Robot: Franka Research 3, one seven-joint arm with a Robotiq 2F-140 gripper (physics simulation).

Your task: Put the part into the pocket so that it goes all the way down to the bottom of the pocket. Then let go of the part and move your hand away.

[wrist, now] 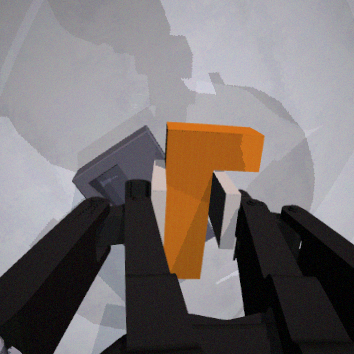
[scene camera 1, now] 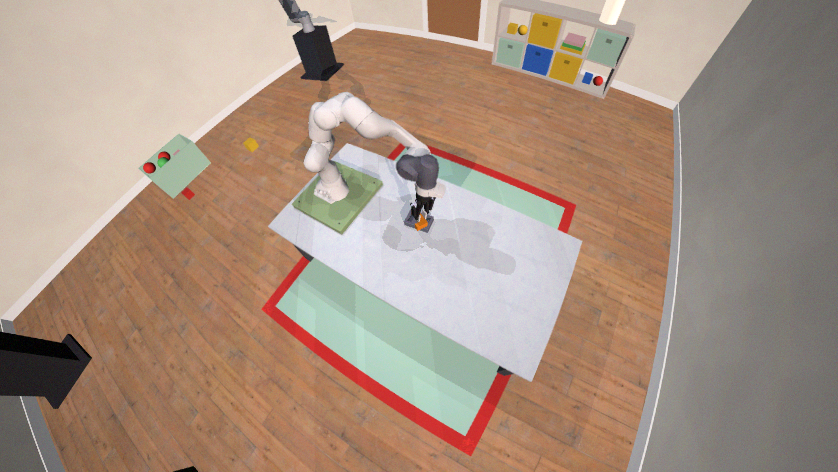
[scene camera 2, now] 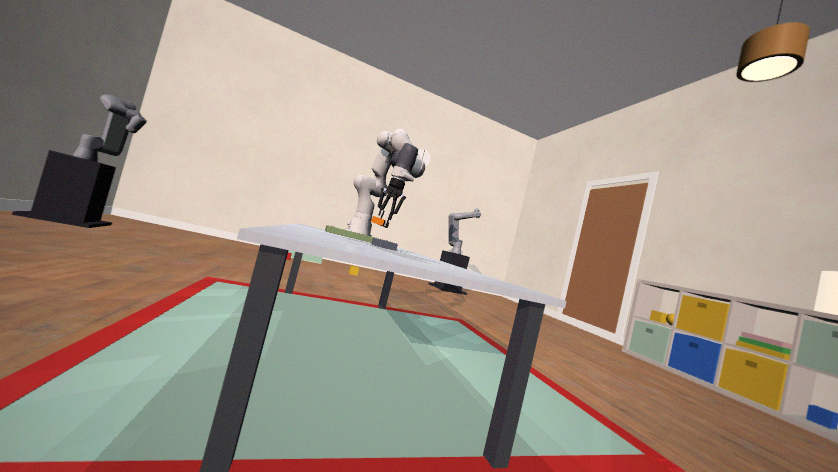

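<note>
The orange L-shaped part (scene camera 1: 421,222) (scene camera 2: 378,221) (wrist: 187,185) is held between the pads of my gripper (scene camera 1: 422,215) (scene camera 2: 384,220) (wrist: 184,180), which is shut on its long arm. In scene camera 2 the part hangs above the table, apart from the block below. The dark grey block with the pocket (scene camera 1: 409,221) (scene camera 2: 385,243) (wrist: 135,155) lies on the table under the part. In the wrist view the block is turned relative to the part, and the part covers much of it. A corner of the recess shows at the left; the rest of the pocket is hidden.
The white table (scene camera 1: 469,293) (scene camera 2: 328,246) carries the block and the green base plate (scene camera 1: 357,202) (scene camera 2: 345,233) of the arm, which stands close to the block. A cube shelf (scene camera 1: 494,35) (scene camera 2: 628,319) stands by the wall, away from the table.
</note>
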